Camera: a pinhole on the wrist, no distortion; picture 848 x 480 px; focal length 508.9 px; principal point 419.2 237.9 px. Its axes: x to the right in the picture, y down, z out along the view. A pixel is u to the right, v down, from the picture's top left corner.
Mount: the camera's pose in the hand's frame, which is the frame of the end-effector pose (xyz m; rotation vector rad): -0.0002 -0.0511 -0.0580 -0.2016 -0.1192 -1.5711
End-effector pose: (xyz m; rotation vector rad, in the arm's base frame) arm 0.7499 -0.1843 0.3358 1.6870 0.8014 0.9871
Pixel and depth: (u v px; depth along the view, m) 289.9 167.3 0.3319
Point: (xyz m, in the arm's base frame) 0.9671 -0.3430 0.3770
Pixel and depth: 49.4 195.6 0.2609
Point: 0.8997 -0.3133 0.4832
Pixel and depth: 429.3 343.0 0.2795
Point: 0.9725 -0.2108 0.3131
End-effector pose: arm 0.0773 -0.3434 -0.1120 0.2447 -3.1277 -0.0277
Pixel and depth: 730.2 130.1 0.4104
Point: 0.1730 -0.5363 -0.5146
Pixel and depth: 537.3 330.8 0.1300
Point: 0.0554 -0.4008 -0.1869
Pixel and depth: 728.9 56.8 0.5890
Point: 0.2943 -0.5821 -0.7189
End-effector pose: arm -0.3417 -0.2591 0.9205 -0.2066 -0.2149 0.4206
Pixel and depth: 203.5 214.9 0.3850
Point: -0.4812 -0.0472 1.1497
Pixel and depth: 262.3 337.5 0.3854
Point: -0.3829 -0.0469 1.1799
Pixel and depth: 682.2 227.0 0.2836
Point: -0.3438 -0.3397 1.1936
